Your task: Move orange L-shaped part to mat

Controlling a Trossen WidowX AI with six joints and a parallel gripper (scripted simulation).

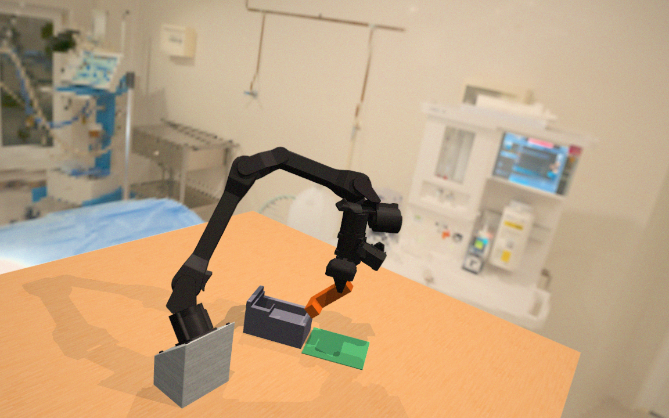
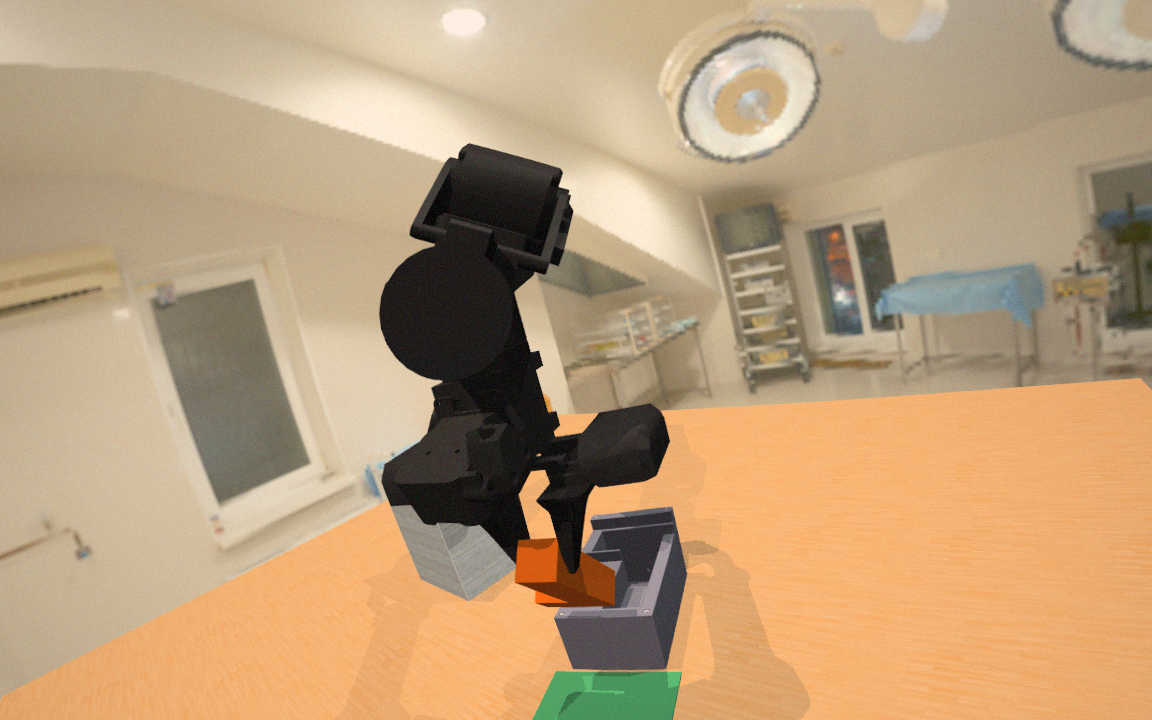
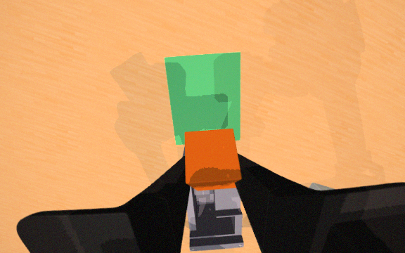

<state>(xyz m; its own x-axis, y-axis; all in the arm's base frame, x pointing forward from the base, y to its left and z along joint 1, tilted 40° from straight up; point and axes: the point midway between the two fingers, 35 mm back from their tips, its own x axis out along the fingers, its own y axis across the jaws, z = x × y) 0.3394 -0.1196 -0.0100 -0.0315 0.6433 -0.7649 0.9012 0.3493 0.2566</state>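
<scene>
Now: gripper tip 2 cm to the left of the green mat and 17 cm above it. Round my gripper tip: orange L-shaped part 3 cm behind, 2 cm to the left, 3 cm below.
</scene>
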